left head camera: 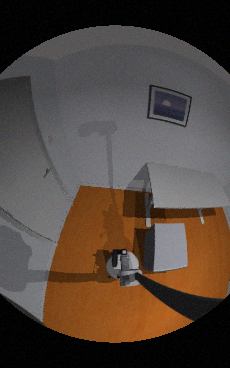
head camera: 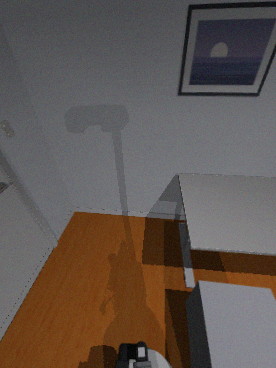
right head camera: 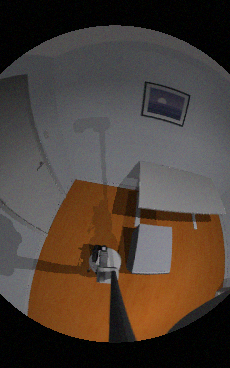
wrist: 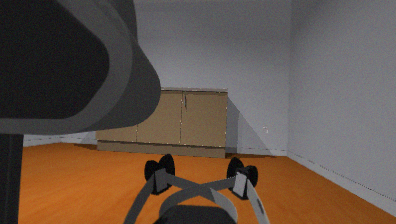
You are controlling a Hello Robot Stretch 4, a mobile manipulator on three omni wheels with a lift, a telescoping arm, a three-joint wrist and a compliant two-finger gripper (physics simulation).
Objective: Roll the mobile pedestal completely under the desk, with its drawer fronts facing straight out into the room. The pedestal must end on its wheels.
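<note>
The mobile pedestal (head camera: pixel 240 325) (left head camera: pixel 170 247) (right head camera: pixel 153 248) is a light grey box with a darker left side. It stands upright in front of the desk, near its left leg, with its top uncovered by the desk top. Its drawer fronts and wheels do not show. The desk (head camera: pixel 225 212) (left head camera: pixel 185 185) (right head camera: pixel 175 187) has a pale top and light legs and stands by the wall with the picture. My gripper (wrist: pixel 201 168) is open and empty, its two dark fingertips apart above the floor. The pedestal does not show in the wrist view.
My round base (left head camera: pixel 131 261) (right head camera: pixel 114 261) is on the floor left of the pedestal. A door (left head camera: pixel 17 155) (right head camera: pixel 15 150) is in the left wall. A wooden cabinet (wrist: pixel 205 117) stands at the far wall in the wrist view, with a wall (wrist: pixel 350 90) along the right.
</note>
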